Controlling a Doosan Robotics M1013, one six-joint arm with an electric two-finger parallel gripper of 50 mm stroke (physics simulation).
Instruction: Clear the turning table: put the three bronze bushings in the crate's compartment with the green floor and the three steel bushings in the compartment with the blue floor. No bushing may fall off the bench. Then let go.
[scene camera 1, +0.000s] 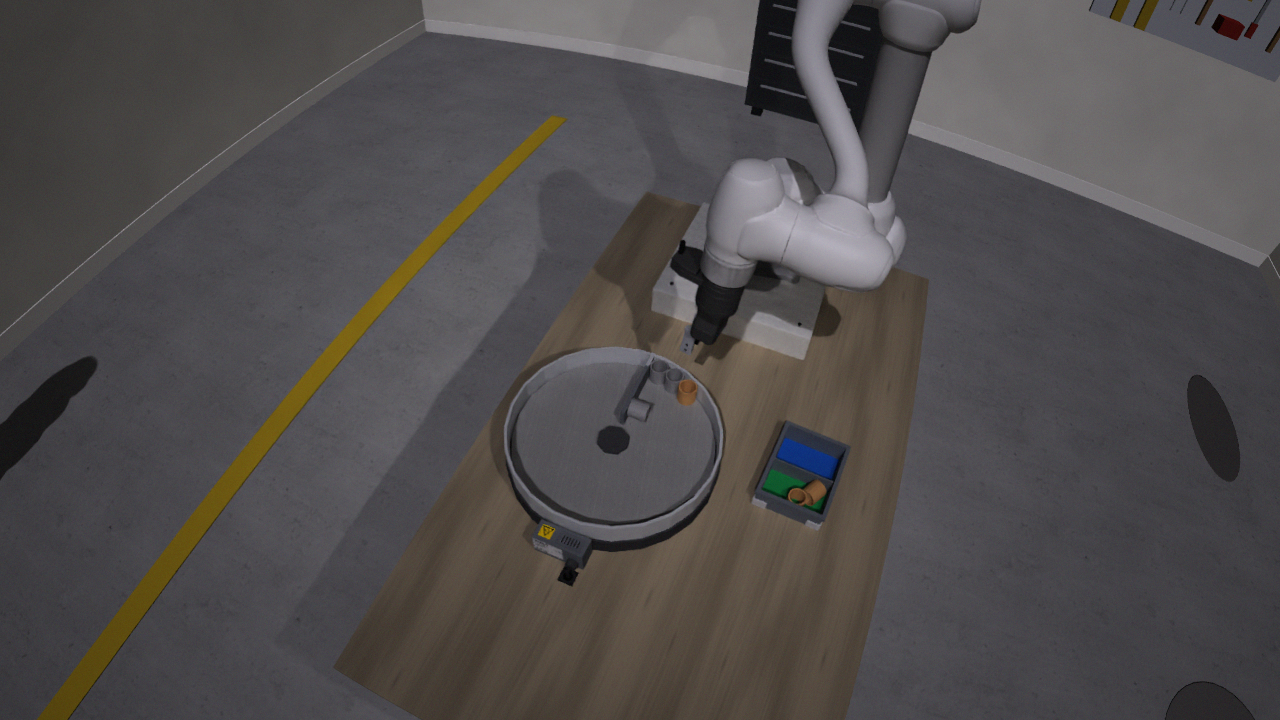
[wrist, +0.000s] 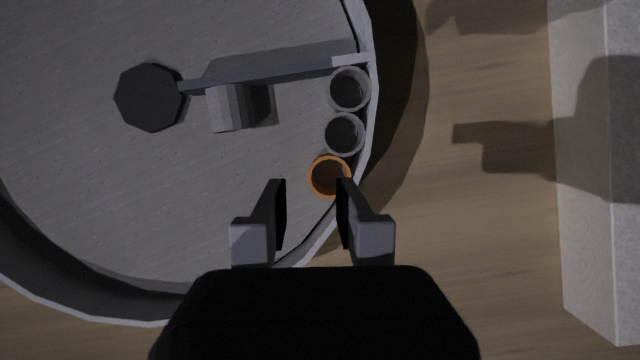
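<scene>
My gripper (scene camera 1: 693, 349) (wrist: 311, 199) is partly open and empty, above the turning table's (scene camera 1: 572, 402) (wrist: 100, 175) rim on the robot's side. A bronze bushing (scene camera 1: 687, 394) (wrist: 314, 189) stands upright on the turning table near the rim; in the wrist view the right finger overlaps its edge. Two steel bushings, one (scene camera 1: 674, 382) (wrist: 328, 135) beside the bronze one and one (scene camera 1: 658, 372) (wrist: 330, 93) near the bar, stand upright along the rim. A third steel bushing (scene camera 1: 640, 410) (wrist: 225, 110) lies on its side by the bar. Two bronze bushings, one tilted (scene camera 1: 815, 489) and one upright (scene camera 1: 798, 497), are in the crate's (scene camera 1: 787, 511) green compartment. The blue compartment (scene camera 1: 808, 456) holds no bushing.
A grey bar (scene camera 1: 629, 394) (wrist: 290, 70) runs from the dark hub (scene camera 1: 613, 439) (wrist: 149, 97) to the rim. A drive box (scene camera 1: 562, 543) sits at the turning table's front. The white robot base block (scene camera 1: 769, 334) (wrist: 585, 250) stands behind. The bench (scene camera 1: 716, 573) (wrist: 475, 240) carries all these.
</scene>
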